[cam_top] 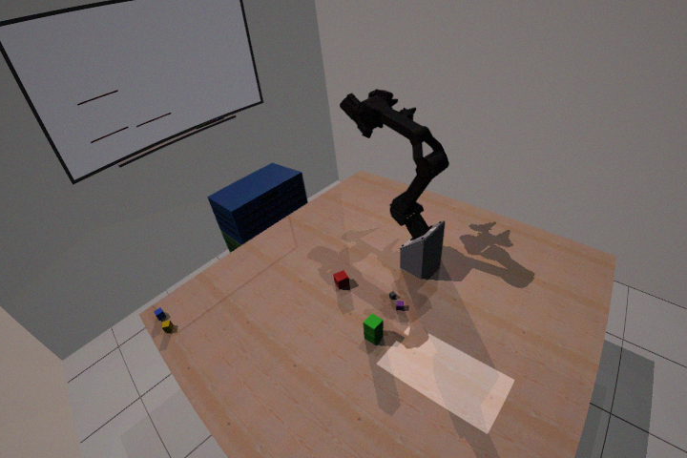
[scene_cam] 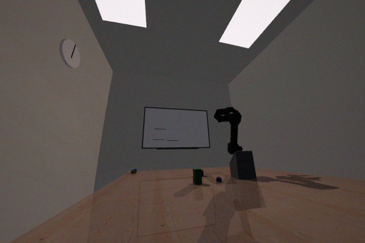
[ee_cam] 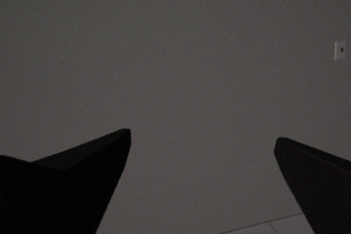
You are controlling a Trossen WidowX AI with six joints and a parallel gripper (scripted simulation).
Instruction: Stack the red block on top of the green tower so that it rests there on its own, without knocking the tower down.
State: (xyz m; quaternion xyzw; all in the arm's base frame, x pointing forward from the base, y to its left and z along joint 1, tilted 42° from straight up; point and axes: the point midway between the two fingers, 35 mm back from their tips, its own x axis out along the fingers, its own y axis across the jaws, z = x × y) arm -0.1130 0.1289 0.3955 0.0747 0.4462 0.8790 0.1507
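My gripper tip is 430 mm short of the red block, 10 mm to the left of it and 470 mm above it. The rest, counted from my gripper tip: yellow block 940 mm ahead, 370 mm to the right, 480 mm below; then small dark block 390 mm ahead, 160 mm to the left, 480 mm below; then purple block 410 mm ahead, 200 mm to the left, 480 mm below.
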